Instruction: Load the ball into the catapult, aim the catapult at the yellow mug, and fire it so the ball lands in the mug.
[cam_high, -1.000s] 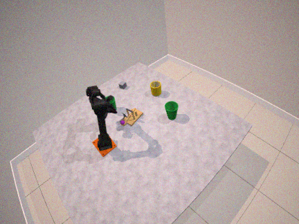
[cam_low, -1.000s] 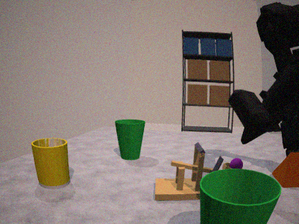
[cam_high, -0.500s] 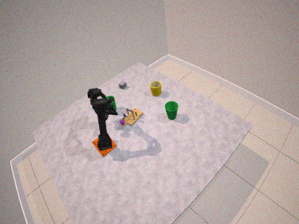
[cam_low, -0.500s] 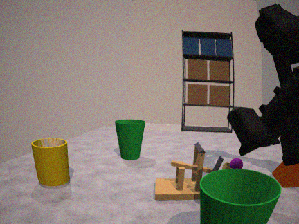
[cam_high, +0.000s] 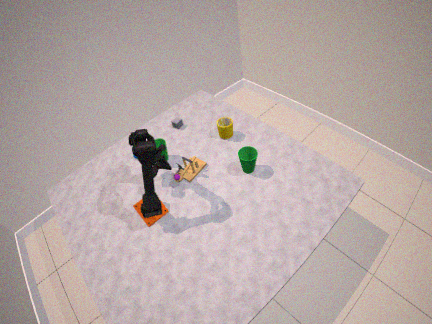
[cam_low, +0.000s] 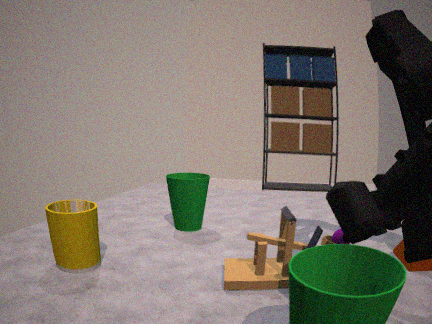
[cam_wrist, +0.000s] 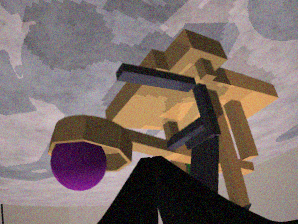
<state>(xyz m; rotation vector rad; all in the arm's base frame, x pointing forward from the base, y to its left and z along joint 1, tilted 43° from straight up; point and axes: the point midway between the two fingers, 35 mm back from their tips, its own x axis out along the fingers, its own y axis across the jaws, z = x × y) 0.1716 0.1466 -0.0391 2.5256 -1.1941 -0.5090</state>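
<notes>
My gripper tip is 5 cm to the left of the purple ball and 2 cm above it. Also, from my gripper tip: catapult upright frame: 9 cm ahead, 2 cm to the right; then wooden catapult: 6 cm ahead, 2 cm to the right, 3 cm below; then blue ball: 10 cm behind, 30 cm to the left, 6 cm below.
</notes>
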